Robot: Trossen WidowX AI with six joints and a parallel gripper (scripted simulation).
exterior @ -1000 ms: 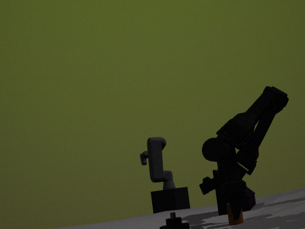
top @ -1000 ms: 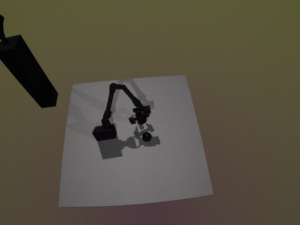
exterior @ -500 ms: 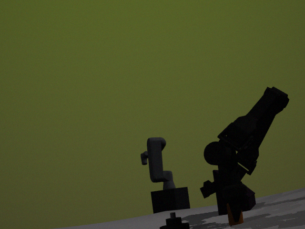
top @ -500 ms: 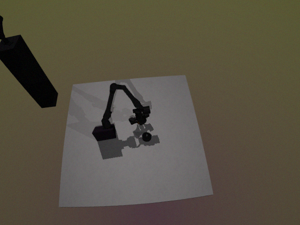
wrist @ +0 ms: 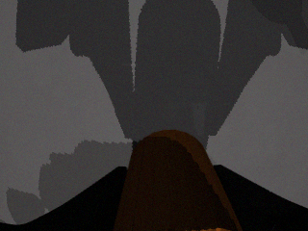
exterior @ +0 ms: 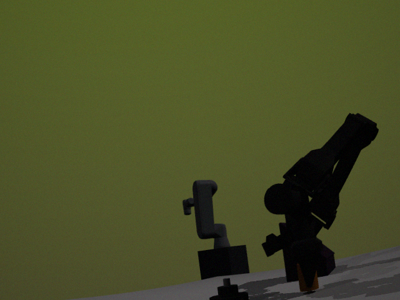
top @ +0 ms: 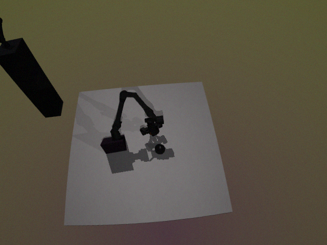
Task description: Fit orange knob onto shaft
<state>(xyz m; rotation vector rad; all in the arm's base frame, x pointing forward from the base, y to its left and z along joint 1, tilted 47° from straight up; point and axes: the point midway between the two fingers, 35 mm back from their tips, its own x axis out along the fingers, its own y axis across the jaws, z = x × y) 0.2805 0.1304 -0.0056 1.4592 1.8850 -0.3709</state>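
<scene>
The round pedestal lies 160 mm to the right of my gripper tip, 60 mm ahead of it and 10 mm above it. From my gripper tip the other things lie so: orange knob (30 mm above).
</scene>
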